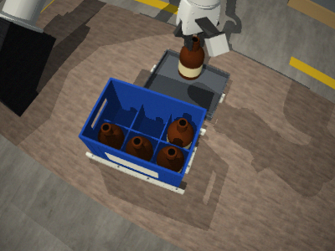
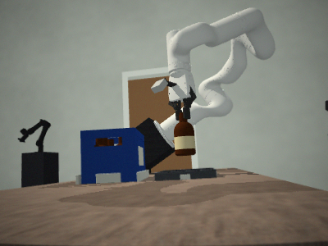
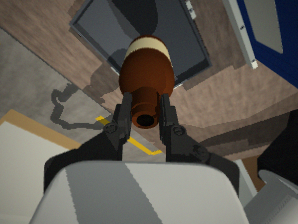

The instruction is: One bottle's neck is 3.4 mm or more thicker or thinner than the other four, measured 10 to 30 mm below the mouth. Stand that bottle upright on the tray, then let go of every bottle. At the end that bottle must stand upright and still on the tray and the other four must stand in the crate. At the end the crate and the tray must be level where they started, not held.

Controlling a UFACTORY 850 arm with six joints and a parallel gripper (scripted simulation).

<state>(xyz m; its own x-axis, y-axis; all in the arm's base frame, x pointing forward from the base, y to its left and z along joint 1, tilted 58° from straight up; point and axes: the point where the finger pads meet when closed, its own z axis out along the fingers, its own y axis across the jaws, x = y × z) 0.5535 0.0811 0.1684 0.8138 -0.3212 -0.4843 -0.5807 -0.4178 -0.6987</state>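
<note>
Now: the dark grey tray 210 mm below my hand. From my hand the other things lie so: blue crate (260 mm to the right, 140 mm below).
</note>
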